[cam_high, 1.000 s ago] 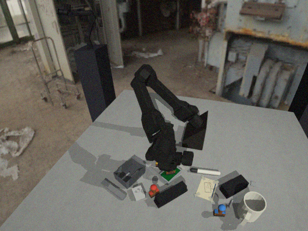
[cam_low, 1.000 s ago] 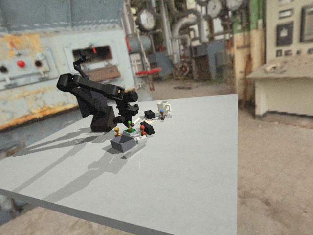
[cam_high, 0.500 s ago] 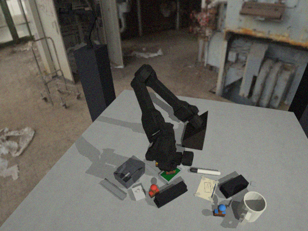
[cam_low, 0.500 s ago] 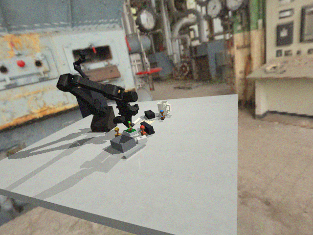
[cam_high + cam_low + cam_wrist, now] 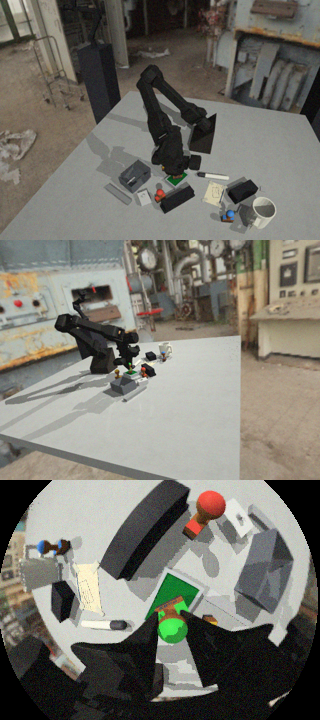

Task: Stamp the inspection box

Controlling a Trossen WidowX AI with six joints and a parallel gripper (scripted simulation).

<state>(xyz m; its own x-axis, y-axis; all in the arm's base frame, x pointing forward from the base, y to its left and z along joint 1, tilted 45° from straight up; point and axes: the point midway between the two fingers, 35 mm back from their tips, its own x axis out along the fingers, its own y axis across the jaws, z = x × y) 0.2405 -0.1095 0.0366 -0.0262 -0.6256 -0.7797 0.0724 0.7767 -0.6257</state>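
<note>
My gripper tip is now 10 mm above the green-knobbed stamp. The rest, counted from my gripper tip: yellow-knobbed stamp: 50 mm behind, 60 mm to the right, 20 mm below; then green ink pad: 40 mm below; then long black block: 100 mm ahead, 20 mm to the left, 20 mm below.
</note>
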